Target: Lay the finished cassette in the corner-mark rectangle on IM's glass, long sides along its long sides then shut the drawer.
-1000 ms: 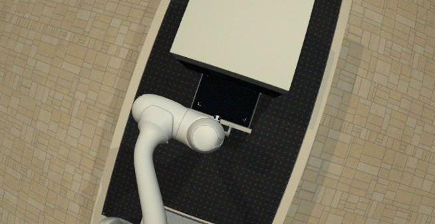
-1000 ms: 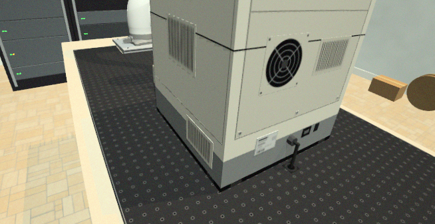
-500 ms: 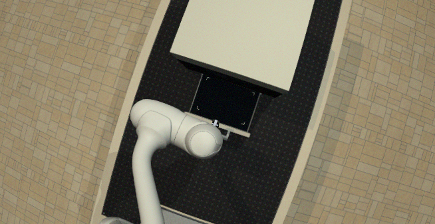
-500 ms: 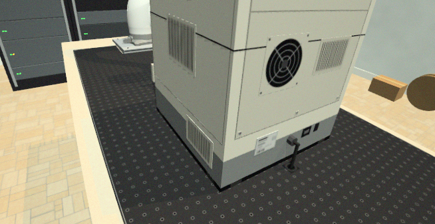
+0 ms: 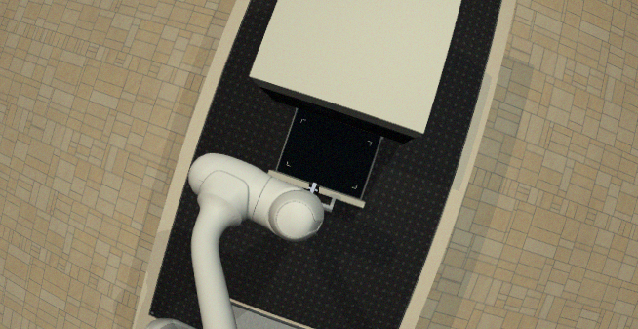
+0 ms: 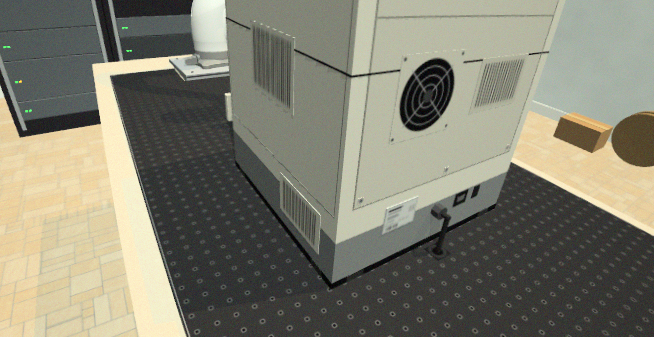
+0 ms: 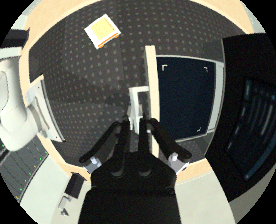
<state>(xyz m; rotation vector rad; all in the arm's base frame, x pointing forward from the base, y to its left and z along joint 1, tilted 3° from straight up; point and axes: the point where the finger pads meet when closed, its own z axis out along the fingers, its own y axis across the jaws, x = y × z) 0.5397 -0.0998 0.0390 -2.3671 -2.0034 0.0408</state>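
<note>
My hand is 24 cm to the right of the cassette, 7 cm above it and 3 cm past it.
</note>
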